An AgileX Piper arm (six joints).
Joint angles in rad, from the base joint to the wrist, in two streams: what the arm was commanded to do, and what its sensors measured. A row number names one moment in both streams.
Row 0, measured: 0.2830 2.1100 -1.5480 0.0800 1.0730 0.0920
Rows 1 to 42, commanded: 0.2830 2.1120 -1.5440 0.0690 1.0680 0.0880; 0.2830 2.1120 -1.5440 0.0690 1.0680 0.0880; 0.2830 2.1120 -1.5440 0.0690 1.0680 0.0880; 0.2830 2.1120 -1.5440 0.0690 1.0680 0.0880; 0.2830 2.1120 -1.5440 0.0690 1.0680 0.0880; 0.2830 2.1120 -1.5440 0.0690 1.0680 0.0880; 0.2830 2.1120 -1.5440 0.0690 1.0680 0.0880; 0.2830 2.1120 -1.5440 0.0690 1.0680 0.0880; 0.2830 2.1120 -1.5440 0.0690 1.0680 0.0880; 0.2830 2.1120 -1.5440 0.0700 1.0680 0.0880; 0.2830 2.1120 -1.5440 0.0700 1.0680 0.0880; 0.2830 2.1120 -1.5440 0.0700 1.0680 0.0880; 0.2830 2.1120 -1.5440 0.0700 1.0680 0.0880; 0.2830 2.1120 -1.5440 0.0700 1.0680 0.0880; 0.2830 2.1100 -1.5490 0.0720 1.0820 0.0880; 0.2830 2.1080 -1.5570 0.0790 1.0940 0.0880; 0.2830 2.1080 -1.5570 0.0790 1.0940 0.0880; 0.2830 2.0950 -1.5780 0.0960 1.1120 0.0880; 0.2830 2.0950 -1.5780 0.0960 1.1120 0.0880; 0.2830 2.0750 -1.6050 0.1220 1.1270 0.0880; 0.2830 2.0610 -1.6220 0.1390 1.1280 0.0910; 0.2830 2.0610 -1.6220 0.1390 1.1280 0.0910; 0.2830 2.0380 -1.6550 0.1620 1.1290 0.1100; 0.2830 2.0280 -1.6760 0.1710 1.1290 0.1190; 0.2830 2.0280 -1.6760 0.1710 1.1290 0.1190; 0.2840 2.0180 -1.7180 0.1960 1.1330 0.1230; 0.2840 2.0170 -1.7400 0.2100 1.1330 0.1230; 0.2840 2.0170 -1.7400 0.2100 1.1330 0.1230; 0.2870 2.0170 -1.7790 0.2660 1.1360 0.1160; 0.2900 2.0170 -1.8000 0.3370 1.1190 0.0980; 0.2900 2.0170 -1.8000 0.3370 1.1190 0.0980; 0.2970 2.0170 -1.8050 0.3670 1.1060 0.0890; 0.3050 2.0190 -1.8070 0.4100 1.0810 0.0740; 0.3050 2.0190 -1.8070 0.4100 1.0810 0.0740; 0.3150 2.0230 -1.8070 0.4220 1.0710 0.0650; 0.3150 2.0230 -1.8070 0.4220 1.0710 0.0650; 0.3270 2.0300 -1.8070 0.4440 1.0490 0.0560; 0.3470 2.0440 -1.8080 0.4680 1.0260 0.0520; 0.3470 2.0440 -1.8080 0.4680 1.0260 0.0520; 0.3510 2.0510 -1.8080 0.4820 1.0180 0.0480; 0.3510 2.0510 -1.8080 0.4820 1.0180 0.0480; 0.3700 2.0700 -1.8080 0.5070 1.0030 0.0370
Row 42, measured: 0.3520 2.0450 -1.8030 0.4730 1.0360 0.0630
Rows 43 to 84, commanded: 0.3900 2.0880 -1.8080 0.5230 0.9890 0.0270; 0.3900 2.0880 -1.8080 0.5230 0.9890 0.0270; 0.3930 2.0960 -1.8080 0.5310 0.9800 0.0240; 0.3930 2.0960 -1.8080 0.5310 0.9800 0.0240; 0.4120 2.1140 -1.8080 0.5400 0.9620 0.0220; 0.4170 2.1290 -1.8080 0.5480 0.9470 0.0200; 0.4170 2.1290 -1.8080 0.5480 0.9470 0.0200; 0.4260 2.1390 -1.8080 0.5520 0.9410 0.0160; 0.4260 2.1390 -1.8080 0.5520 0.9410 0.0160; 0.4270 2.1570 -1.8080 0.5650 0.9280 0.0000; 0.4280 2.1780 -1.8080 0.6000 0.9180 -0.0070; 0.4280 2.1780 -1.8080 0.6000 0.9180 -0.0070; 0.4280 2.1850 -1.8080 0.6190 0.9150 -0.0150; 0.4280 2.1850 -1.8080 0.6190 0.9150 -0.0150; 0.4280 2.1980 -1.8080 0.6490 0.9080 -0.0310; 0.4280 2.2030 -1.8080 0.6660 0.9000 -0.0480; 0.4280 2.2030 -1.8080 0.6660 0.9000 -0.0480; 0.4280 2.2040 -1.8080 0.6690 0.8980 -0.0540; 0.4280 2.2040 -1.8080 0.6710 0.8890 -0.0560; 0.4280 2.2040 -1.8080 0.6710 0.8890 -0.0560; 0.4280 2.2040 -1.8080 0.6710 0.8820 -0.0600; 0.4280 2.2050 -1.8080 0.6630 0.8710 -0.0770; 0.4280 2.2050 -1.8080 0.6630 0.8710 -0.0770; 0.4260 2.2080 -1.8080 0.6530 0.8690 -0.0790; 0.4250 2.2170 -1.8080 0.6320 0.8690 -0.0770; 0.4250 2.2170 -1.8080 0.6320 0.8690 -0.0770; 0.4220 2.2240 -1.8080 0.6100 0.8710 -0.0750; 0.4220 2.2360 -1.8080 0.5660 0.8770 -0.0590; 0.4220 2.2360 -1.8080 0.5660 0.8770 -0.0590; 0.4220 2.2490 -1.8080 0.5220 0.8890 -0.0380; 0.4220 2.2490 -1.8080 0.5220 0.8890 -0.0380; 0.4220 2.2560 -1.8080 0.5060 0.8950 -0.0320; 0.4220 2.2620 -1.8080 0.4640 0.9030 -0.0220; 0.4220 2.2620 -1.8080 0.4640 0.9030 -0.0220; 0.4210 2.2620 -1.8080 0.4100 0.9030 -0.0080; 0.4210 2.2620 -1.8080 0.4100 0.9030 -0.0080; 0.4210 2.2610 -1.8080 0.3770 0.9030 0.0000; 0.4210 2.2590 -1.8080 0.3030 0.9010 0.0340; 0.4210 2.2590 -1.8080 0.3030 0.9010 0.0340; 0.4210 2.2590 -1.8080 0.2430 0.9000 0.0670; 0.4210 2.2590 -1.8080 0.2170 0.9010 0.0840; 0.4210 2.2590 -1.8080 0.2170 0.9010 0.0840
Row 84, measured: 0.4270 2.2610 -1.8040 0.3030 0.9000 0.0360
